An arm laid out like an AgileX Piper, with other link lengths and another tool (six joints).
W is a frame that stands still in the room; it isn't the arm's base.
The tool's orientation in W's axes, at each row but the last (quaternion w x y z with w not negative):
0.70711 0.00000 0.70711 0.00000
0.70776 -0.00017 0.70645 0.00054
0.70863 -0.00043 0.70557 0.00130
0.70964 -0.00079 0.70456 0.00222
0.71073 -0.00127 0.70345 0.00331
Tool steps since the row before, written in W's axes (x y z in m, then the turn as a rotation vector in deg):
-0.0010 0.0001 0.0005 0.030 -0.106 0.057
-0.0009 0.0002 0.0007 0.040 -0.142 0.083
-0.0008 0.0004 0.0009 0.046 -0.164 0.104
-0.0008 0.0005 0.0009 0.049 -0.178 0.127
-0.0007 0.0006 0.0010 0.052 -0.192 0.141
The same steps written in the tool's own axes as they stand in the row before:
-0.0005 0.0001 -0.0010 -0.057 -0.106 0.030
-0.0007 0.0002 -0.0009 -0.083 -0.142 0.040
-0.0009 0.0004 -0.0008 -0.104 -0.164 0.046
-0.0009 0.0005 -0.0008 -0.127 -0.178 0.049
-0.0010 0.0006 -0.0007 -0.141 -0.192 0.052

